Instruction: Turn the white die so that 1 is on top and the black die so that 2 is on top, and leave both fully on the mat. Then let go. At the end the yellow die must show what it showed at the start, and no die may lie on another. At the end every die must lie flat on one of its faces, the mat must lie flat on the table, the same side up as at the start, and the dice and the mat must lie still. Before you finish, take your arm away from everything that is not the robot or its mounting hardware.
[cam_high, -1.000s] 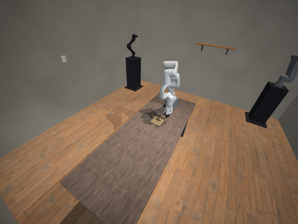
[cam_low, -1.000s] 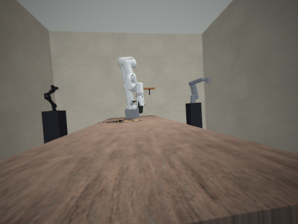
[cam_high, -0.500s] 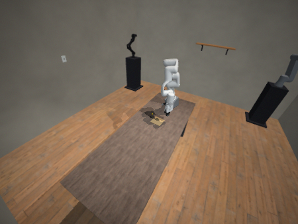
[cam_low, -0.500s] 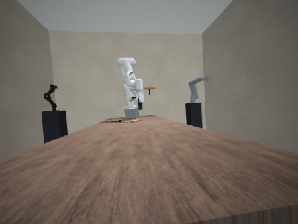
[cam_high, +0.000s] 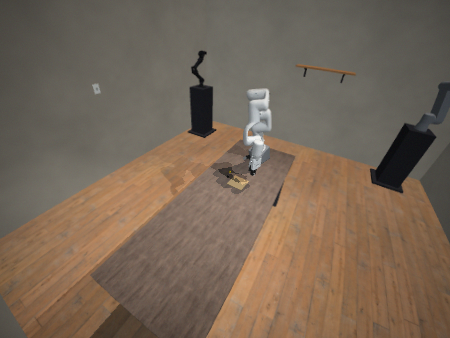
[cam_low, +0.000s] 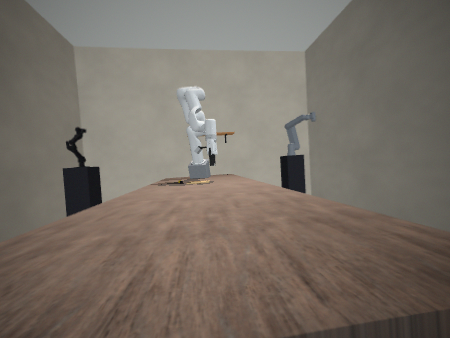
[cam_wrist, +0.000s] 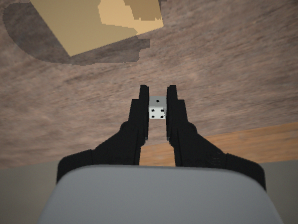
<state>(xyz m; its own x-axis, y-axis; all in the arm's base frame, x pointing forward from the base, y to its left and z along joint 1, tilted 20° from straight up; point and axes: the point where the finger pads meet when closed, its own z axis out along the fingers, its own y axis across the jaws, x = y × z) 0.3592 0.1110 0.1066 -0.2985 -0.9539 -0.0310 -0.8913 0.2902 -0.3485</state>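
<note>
The tan mat lies 120 mm below my hand, 100 mm to the right of it and 50 mm ahead of it. Round my hand: small yellow die 230 mm to the right, 110 mm below, 40 mm behind; white die 10 mm to the left, 10 mm below; black die 210 mm to the right, 110 mm below, 30 mm ahead.
</note>
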